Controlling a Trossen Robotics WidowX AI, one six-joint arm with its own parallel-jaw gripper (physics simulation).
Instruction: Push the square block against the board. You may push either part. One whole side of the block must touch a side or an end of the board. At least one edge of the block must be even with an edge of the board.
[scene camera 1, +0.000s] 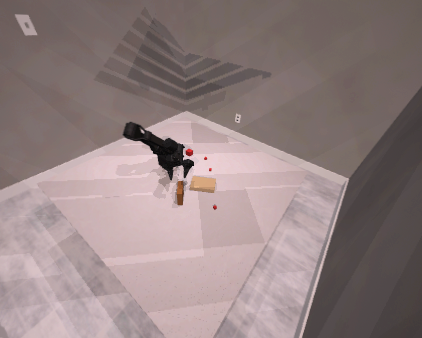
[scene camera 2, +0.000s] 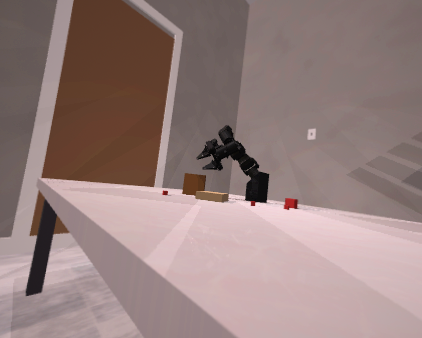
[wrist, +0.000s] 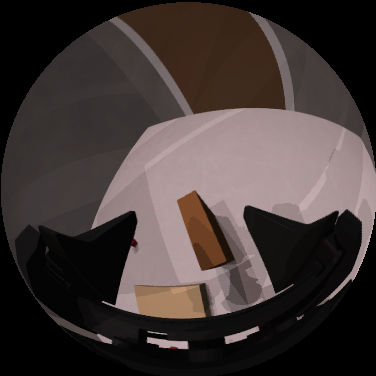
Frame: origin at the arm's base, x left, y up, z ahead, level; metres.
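Seen in the pictures: gripper, fingertip midpoint: (scene camera 1: 177, 179) (scene camera 2: 199, 163) (wrist: 190, 214); arm's base, link origin: (scene camera 1: 164, 151) (scene camera 2: 257, 178).
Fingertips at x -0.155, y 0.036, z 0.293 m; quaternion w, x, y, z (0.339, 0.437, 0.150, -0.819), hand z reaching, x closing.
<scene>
Offsets run from my fingertips to a thing's middle. Level surfaces: height alone.
The square block @(dy -0.106, dx +0.000, dz +0.016 m) (scene camera 1: 180, 194) (scene camera 2: 193, 184) (wrist: 205, 235) is a dark orange-brown slab that stands upright on the table. The board @(dy -0.143, dx +0.175, dz +0.049 m) (scene camera 1: 203, 183) (scene camera 2: 211, 196) (wrist: 172, 300) is tan and lies flat beside it; in the wrist view its near part is hidden by the gripper body. A gap shows between block and board, and their nearest sides look angled to each other. My gripper (scene camera 1: 178, 177) (scene camera 2: 201, 163) (wrist: 190, 214) is open and empty. It hangs above the table, on the arm's side of the block. In the wrist view the block shows between the two fingers.
A larger red cube @(dy -0.138, dx +0.364, dz -0.258 m) (scene camera 1: 189, 152) (scene camera 2: 291, 203) is near the arm's base. Small red cubes @(dy -0.150, dx +0.406, dz -0.124 m) (scene camera 1: 205, 158) @(dy -0.150, dx +0.327, dz -0.014 m) (scene camera 1: 210, 169) (scene camera 2: 253, 203) lie between it and the board. Another small red cube @(dy -0.150, dx +0.082, dz +0.221 m) (scene camera 1: 215, 207) (scene camera 2: 165, 193) (wrist: 134, 243) lies beyond the board. All rest on the pale table @(dy -0.158 m) (scene camera 1: 150, 235) (scene camera 2: 200, 250) (wrist: 250, 150).
</scene>
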